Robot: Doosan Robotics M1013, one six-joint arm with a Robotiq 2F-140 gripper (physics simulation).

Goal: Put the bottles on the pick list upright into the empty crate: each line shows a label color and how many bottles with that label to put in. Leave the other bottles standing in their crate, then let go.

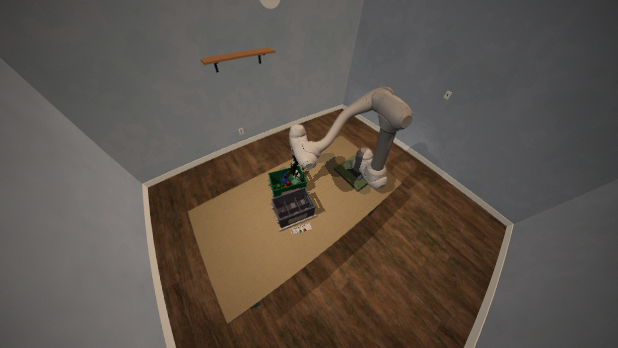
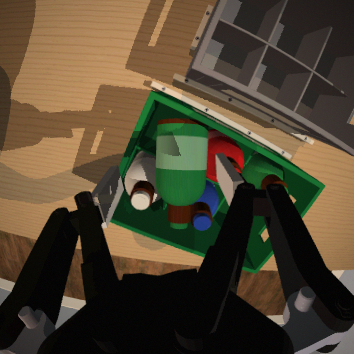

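Seen in the pictures: gripper, fingertip midpoint: [image 1: 298, 173] [image 2: 167, 171]; arm's base, link origin: [image 1: 358, 170].
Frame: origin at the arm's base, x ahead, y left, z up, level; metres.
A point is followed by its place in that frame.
Observation:
My gripper [image 2: 167, 171] @(z 0.187, x 0.609, y -0.162 m) is open above the green crate [image 1: 271, 186] @(z 0.011, x 0.806, y -0.288 m) [image 2: 145, 106] @(z 0.135, x 0.572, y -0.109 m). Its fingers stand on either side of a large green bottle [image 2: 181, 165] @(z 0.125, x 0.628, y -0.175 m) with a pale label, which leans or lies tilted over the others, neck toward the gripper. A white bottle [image 2: 141, 177] @(z 0.084, x 0.576, y -0.219 m) is left of it, a red bottle [image 2: 222, 155] right, partly behind the right finger, a blue bottle [image 2: 206, 197] @(z 0.082, x 0.683, y -0.235 m) beside its neck, and another green bottle [image 2: 260, 169] @(z 0.079, x 0.757, y -0.172 m) farther right. The grey divided crate [image 1: 297, 215] @(z 0.096, x 0.784, y 0.097 m) [image 2: 265, 48] @(z 0.054, x 0.720, y 0.009 m) has no bottles in the compartments that show. The pick list [image 1: 301, 229] @(z -0.040, x 0.789, y 0.160 m) is too small to read.
The two crates stand side by side on the tan table [image 1: 240, 240] @(z -0.040, x 1.217, y -0.015 m) [image 2: 85, 40] @(z -0.040, x 0.415, y -0.017 m), with pale strips [image 2: 225, 118] @(z -0.010, x 0.702, y -0.115 m) between them. The robot's base stands on a dark green plate [image 1: 350, 178] @(z -0.009, x 0.138, y 0.023 m) at the right. A wooden shelf [image 1: 238, 56] hangs on the wall behind.

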